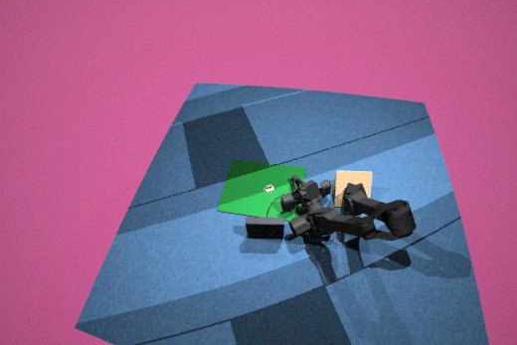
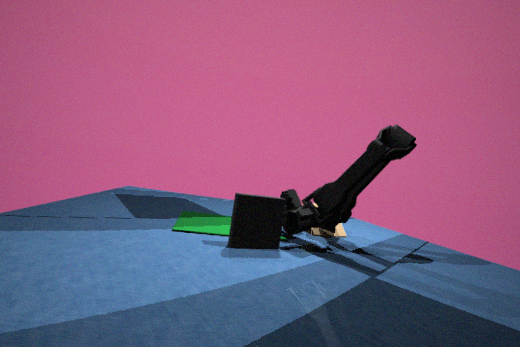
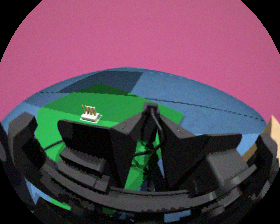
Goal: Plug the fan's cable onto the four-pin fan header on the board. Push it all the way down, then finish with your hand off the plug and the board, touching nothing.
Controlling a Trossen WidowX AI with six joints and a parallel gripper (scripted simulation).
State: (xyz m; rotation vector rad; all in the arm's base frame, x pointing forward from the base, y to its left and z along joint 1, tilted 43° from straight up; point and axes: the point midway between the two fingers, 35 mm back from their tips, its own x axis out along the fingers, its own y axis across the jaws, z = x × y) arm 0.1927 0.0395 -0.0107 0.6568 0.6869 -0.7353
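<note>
Right now my gripper tip is 1 cm above the dark plug. From my gripper tip the other things lie so: dark fan: 5 cm ahead, 22 cm to the left, 2 cm above; green board: 12 cm ahead, 4 cm to the left, 5 cm below; white four-pin header: 9 cm ahead, 5 cm to the left, 4 cm below.
</note>
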